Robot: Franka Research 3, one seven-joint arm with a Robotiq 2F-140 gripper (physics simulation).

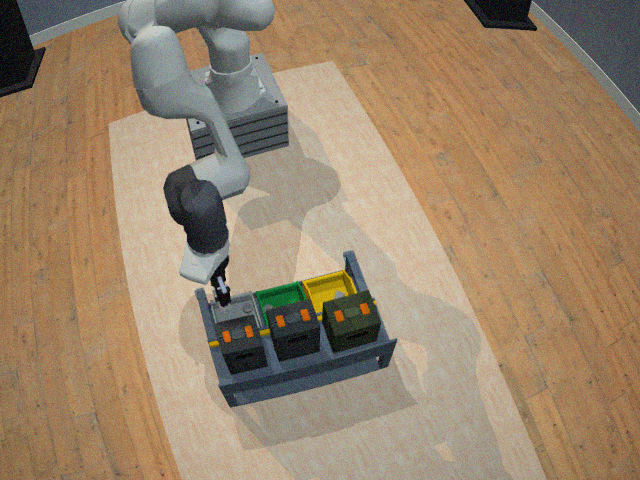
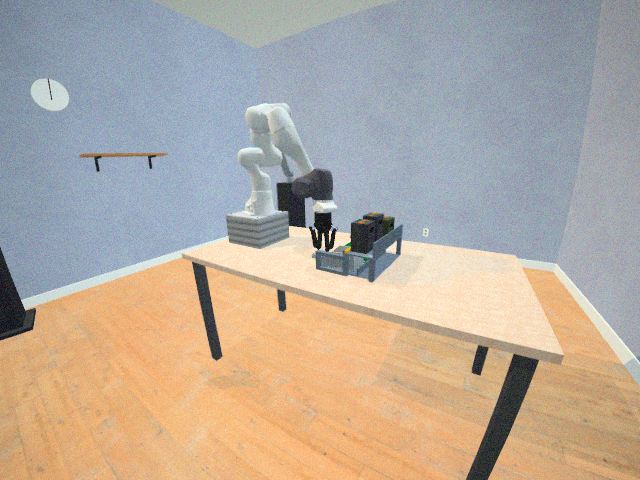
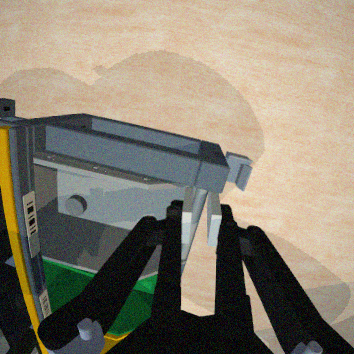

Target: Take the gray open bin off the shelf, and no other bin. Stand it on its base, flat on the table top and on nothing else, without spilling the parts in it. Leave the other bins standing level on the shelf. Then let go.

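Note:
The gray open bin [image 1: 235, 313] [image 3: 120, 202] stands in the end bay of the blue-gray shelf [image 1: 310, 369] [image 2: 387, 242] [image 3: 130, 152], beside the shelf's side frame. A round gray part [image 1: 247, 307] [image 3: 76, 205] lies in it. My gripper [image 1: 223, 300] [image 2: 323, 248] [image 3: 199, 191] points down and is shut on the gray bin's outer end wall, the one facing the robot base, near the side frame. The green bin [image 1: 281, 295] [image 3: 65, 290] stands next to the gray one, and the yellow bin [image 1: 326, 286] stands beyond it. The gray bin's base is hidden.
Three dark boxes with orange latches [image 1: 241, 348] [image 1: 297, 333] [image 1: 352, 325] stand on the shelf behind the bins, beyond a yellow rail [image 1: 264, 332] [image 3: 12, 225]. The shelf stands on the table [image 1: 170, 248] [image 2: 439, 294]. The robot's base block [image 1: 240, 135] [image 2: 255, 229] stands at the table's other end.

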